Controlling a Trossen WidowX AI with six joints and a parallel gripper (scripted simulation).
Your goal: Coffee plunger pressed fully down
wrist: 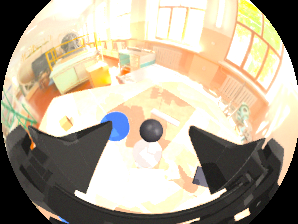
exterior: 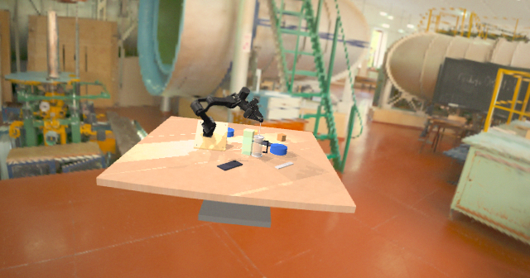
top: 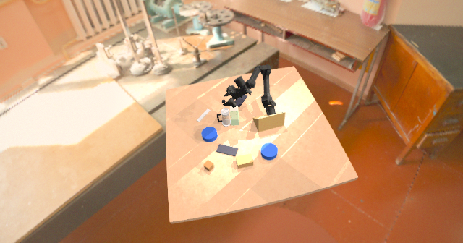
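My gripper tip is 2 cm short of the coffee press and 13 cm above it. Round my gripper tip: pale green block 7 cm behind, 2 cm to the left, 17 cm below; white strip 17 cm ahead, 13 cm to the right, 25 cm below; small brown cube 19 cm ahead, 38 cm to the left, 22 cm below.
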